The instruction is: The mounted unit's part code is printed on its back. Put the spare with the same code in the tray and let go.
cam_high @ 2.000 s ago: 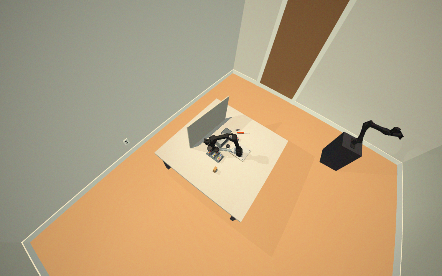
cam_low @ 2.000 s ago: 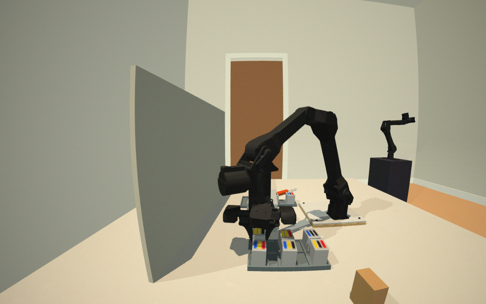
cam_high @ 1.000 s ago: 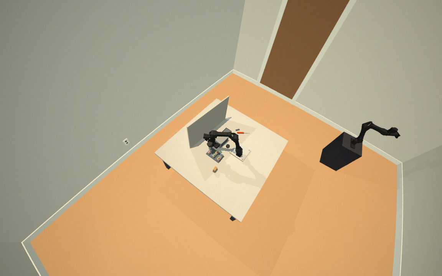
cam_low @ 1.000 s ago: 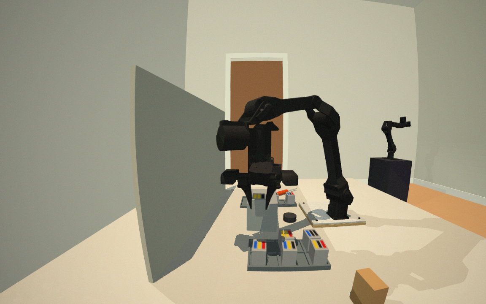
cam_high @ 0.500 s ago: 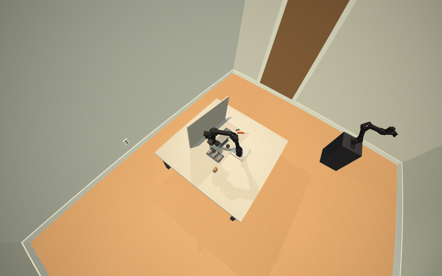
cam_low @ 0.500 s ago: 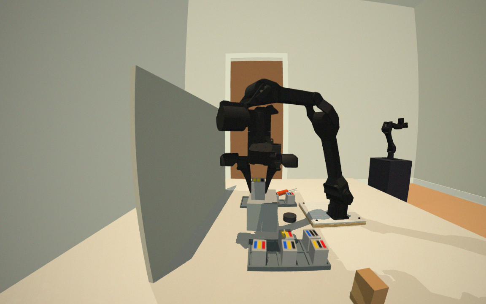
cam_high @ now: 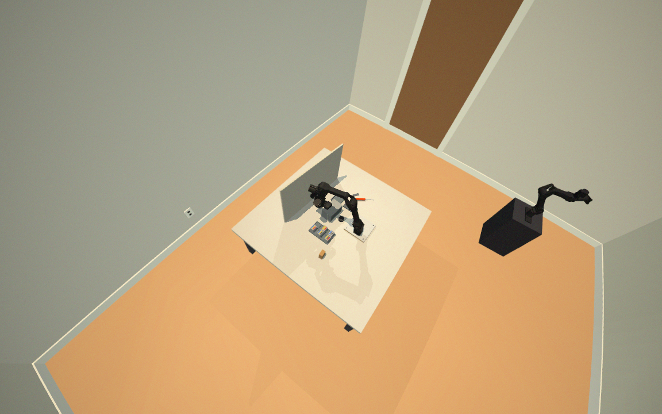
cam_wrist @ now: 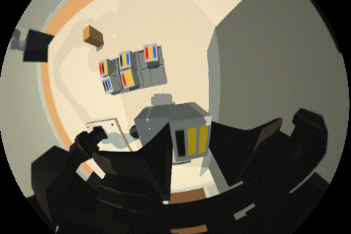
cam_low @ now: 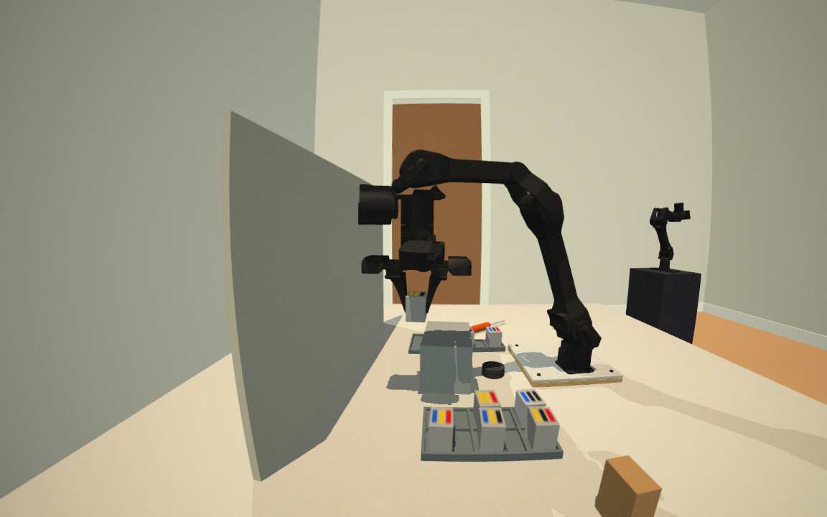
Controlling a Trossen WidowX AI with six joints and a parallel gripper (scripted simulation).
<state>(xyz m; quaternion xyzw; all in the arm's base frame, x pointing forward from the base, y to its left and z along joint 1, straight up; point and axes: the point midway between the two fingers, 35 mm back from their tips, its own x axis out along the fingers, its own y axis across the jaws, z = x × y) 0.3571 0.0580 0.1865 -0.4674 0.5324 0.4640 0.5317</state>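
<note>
The grey tray lies 270 mm to the right of my gripper tip, 170 mm below it and 40 mm behind it. The rest, counted from my gripper tip: black puck: 170 mm behind, 160 mm below, 90 mm to the right; tall grey panel: 160 mm ahead, 130 mm to the right, 50 mm above; mounted unit: 120 mm below, 80 mm to the right, 70 mm behind.
</note>
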